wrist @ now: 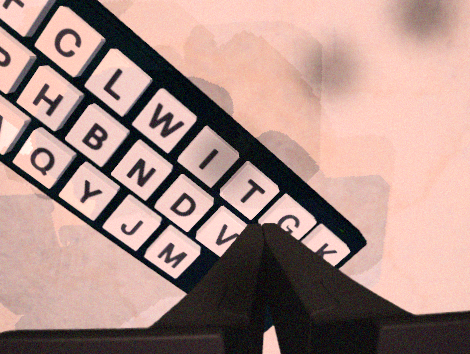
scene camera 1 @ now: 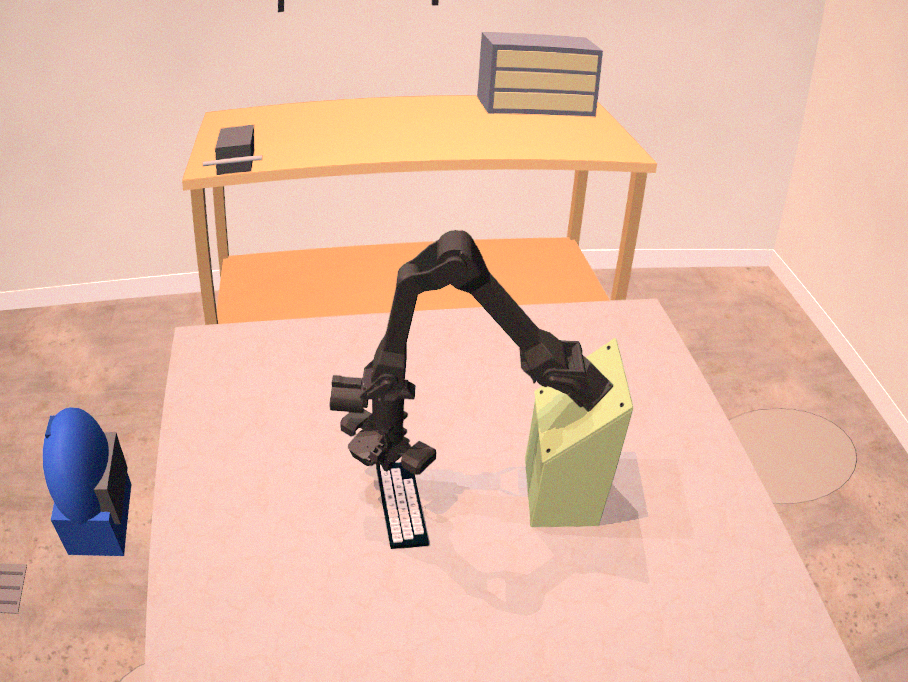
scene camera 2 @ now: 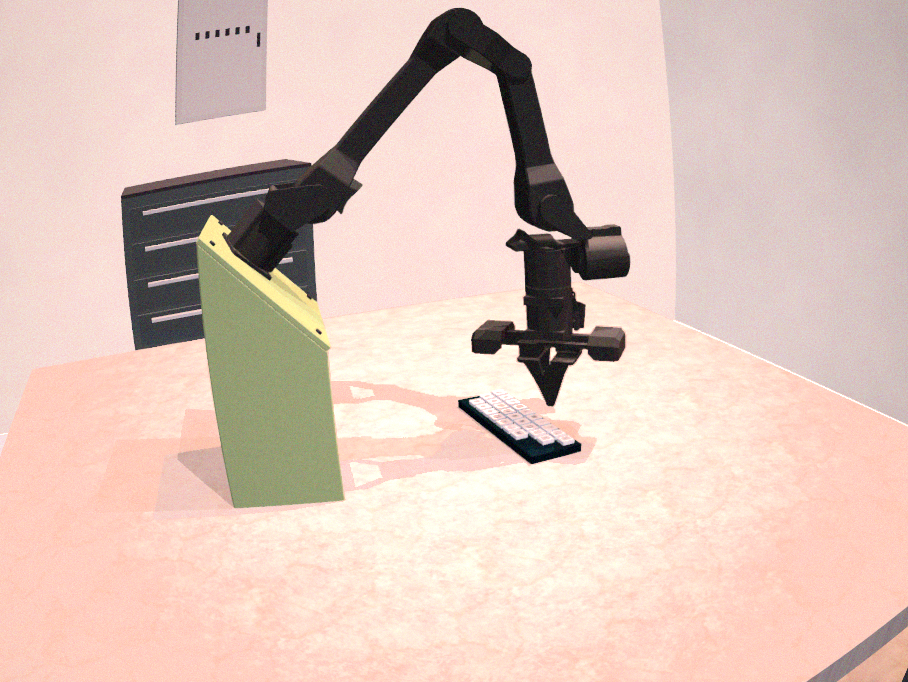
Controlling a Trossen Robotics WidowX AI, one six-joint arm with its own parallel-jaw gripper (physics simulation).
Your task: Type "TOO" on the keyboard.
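Frame: origin at the arm's base, x left, y back, z up, level; centimetres.
Seen in the pictures: gripper, fingertip midpoint: [wrist: 261, 236] [scene camera 1: 386, 470] [scene camera 2: 551, 405]; arm's base, link origin: [scene camera 1: 594, 391] [scene camera 2: 245, 256].
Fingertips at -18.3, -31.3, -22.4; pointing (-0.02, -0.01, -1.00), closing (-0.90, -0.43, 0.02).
Pixels of each thing's middle, then the offset from my fingertips to it, as dx, dy, dz. Level surfaces: height alone.
- keyboard, body centre: [wrist: 113, 140] [scene camera 2: 516, 422] [scene camera 1: 401, 502] +5.8, +0.2, -3.9
- T key, body centre: [wrist: 249, 190] [scene camera 2: 549, 428] +0.2, -0.1, -3.3
- I key, body centre: [wrist: 208, 157] [scene camera 2: 541, 423] +2.2, -0.8, -3.3
- G key, body centre: [wrist: 286, 221] [scene camera 2: 557, 434] -1.7, +0.6, -3.3
- V key, body centre: [wrist: 224, 233] [scene camera 2: 537, 433] +0.4, +2.1, -3.3
- table, surface height: dz -4.7
The keyboard [scene camera 1: 403, 506] [scene camera 2: 555, 449] [wrist: 137, 55] has a dark base and pale keys, and lies flat on the table. In the wrist view it runs diagonally from upper left to lower right. The T key [wrist: 250, 190] shows beside the I key [wrist: 208, 155] and the G key [wrist: 288, 217]. The O key cannot be made out in any view. My gripper [scene camera 1: 386, 466] [scene camera 2: 550, 404] [wrist: 261, 236] is shut and empty, pointing down above the keyboard's far end from scene camera 1. In the wrist view its tips overlap the area between the V key [wrist: 221, 232] and G, partly hiding both.
A green pedestal [scene camera 1: 568, 477] [scene camera 2: 271, 403] carries the arm's base and stands on the table [scene camera 1: 256, 601] [scene camera 2: 440, 587] beside the keyboard. A wooden workbench [scene camera 1: 381, 135] with a drawer unit [scene camera 1: 543, 80] stands behind. A blue object [scene camera 1: 77, 462] is left of the table.
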